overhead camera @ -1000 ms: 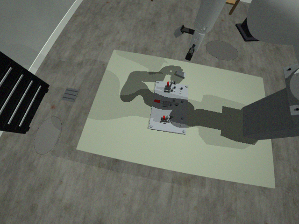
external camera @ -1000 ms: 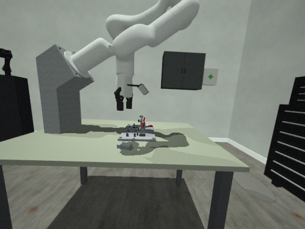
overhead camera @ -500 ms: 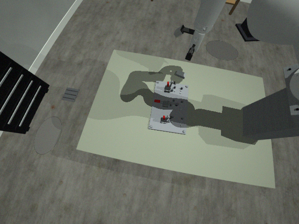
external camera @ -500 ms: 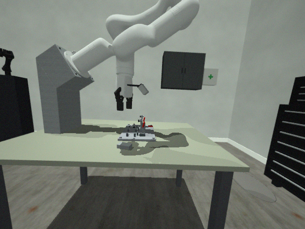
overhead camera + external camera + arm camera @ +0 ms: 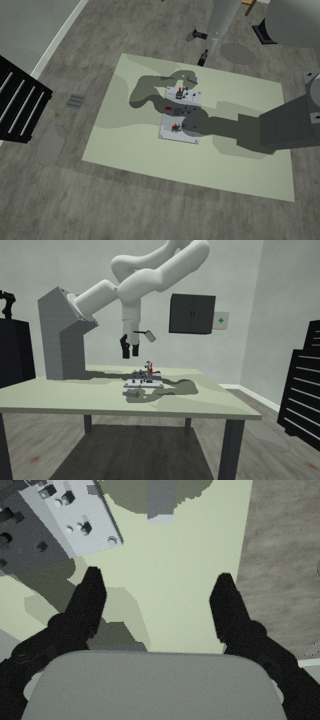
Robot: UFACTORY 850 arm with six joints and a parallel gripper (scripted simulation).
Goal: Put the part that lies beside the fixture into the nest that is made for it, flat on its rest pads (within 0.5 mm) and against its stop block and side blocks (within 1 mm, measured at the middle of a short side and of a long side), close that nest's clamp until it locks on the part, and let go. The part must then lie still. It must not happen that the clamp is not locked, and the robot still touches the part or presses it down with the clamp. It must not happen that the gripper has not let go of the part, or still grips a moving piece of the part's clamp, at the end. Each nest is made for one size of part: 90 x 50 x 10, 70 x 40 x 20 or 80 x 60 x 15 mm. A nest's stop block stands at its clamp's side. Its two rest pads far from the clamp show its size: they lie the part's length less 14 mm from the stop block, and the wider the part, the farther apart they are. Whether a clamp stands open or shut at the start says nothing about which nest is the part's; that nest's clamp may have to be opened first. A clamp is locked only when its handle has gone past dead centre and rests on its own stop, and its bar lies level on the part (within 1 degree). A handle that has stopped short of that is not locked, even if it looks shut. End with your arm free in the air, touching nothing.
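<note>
The grey block part lies 190 mm below my hand. The rest, counted from my hand: grey fixture plate (130 mm ahead, 230 mm to the left, 200 mm below).
</note>
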